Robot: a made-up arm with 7 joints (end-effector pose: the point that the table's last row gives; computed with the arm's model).
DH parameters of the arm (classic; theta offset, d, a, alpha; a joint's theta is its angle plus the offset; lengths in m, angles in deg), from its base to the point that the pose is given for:
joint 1: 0 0.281 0 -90
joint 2: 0 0 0 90
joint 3: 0 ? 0.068 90
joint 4: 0 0 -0.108 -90
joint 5: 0 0.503 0 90
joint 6: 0 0 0.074 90
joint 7: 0 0 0 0
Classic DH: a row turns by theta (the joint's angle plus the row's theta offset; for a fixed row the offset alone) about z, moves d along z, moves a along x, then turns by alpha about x.
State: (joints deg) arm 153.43 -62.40 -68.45 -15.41 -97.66 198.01 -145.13
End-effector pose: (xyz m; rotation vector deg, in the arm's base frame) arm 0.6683 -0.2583 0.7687 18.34 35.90 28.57
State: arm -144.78 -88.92 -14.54 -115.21 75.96 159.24 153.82
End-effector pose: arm 0.0765 0.3179 0.8496 33.61 1.91 -84.34
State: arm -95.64 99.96 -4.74 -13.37 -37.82 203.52 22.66
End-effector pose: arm -0.0439 -0.8496 0.1078 86.36 -54.75 61.51
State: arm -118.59 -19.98 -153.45 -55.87 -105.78 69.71 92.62
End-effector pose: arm 0.1575 0.6886 0.8694 112.86 -49.18 123.98
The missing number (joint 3, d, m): 0.369
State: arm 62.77 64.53 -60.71 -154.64 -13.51 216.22 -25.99
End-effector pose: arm 0.3683 -0.0600 0.0976 110.12 77.67 10.99
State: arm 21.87 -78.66 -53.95 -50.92 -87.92 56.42 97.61
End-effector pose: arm -0.5525 -0.6303 0.6608 23.43 164.44 -3.76
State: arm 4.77 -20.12 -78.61 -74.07 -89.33 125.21 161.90
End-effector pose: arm -0.0224 -0.5640 0.9244 -50.48 -109.16 105.27
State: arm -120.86 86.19 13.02 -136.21 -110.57 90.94 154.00
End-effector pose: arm 0.0745 -0.1169 -0.2467 51.07 -111.82 -46.79
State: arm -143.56 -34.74 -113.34 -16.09 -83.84 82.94 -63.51
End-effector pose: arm 0.4089 0.4400 1.0308 85.24 110.89 47.85
